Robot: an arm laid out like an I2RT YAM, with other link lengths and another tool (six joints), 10 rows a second.
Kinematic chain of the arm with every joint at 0, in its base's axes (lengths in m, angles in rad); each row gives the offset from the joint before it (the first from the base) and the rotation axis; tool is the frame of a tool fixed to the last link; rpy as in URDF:
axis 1: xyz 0 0 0.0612 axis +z
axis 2: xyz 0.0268 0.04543 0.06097 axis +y
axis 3: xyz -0.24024 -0.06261 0 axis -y
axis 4: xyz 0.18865 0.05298 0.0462 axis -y
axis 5: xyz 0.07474 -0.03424 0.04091 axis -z
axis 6: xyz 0.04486 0 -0.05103 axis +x
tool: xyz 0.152 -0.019 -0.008 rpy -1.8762 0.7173 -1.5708
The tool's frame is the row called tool.
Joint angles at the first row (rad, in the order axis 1, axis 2, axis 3, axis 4, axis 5, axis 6):
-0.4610 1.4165 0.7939 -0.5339 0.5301 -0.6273
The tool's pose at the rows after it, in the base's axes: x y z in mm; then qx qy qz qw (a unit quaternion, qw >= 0):
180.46, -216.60, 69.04, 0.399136, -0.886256, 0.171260, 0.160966
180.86, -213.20, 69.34, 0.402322, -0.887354, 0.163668, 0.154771
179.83, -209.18, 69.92, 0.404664, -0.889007, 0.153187, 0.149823
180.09, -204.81, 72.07, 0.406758, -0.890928, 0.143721, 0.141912
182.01, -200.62, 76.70, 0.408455, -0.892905, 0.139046, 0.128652
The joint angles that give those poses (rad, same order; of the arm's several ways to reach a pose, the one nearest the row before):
-0.4604 1.4122 0.7913 -0.5410 0.5213 -0.6334
-0.4602 1.4052 0.8025 -0.5665 0.5016 -0.6290
-0.4610 1.3976 0.8181 -0.6036 0.4811 -0.6217
-0.4602 1.3877 0.8393 -0.6442 0.4578 -0.6124
-0.4593 1.3683 0.8607 -0.6795 0.4317 -0.6044

